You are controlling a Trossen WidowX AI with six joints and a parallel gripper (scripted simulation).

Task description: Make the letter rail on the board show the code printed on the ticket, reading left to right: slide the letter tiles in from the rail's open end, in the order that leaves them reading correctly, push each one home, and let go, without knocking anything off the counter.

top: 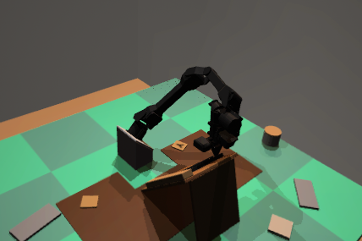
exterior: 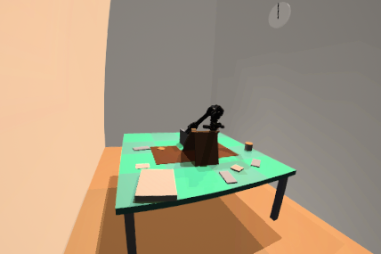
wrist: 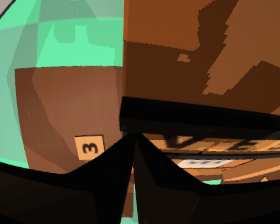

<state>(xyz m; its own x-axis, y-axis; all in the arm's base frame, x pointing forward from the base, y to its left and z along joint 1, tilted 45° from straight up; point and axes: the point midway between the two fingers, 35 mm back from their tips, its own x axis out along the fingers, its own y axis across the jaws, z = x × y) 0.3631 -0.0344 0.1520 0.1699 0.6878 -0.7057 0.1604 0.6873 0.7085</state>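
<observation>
Right now the white ticket is 8 cm behind my gripper tip, 10 cm to the right of it and 8 cm below it. Round my gripper tip: large beige slab: 29 cm ahead, 57 cm to the right, 16 cm below; mat: 17 cm behind, 10 cm to the right, 18 cm below.
</observation>
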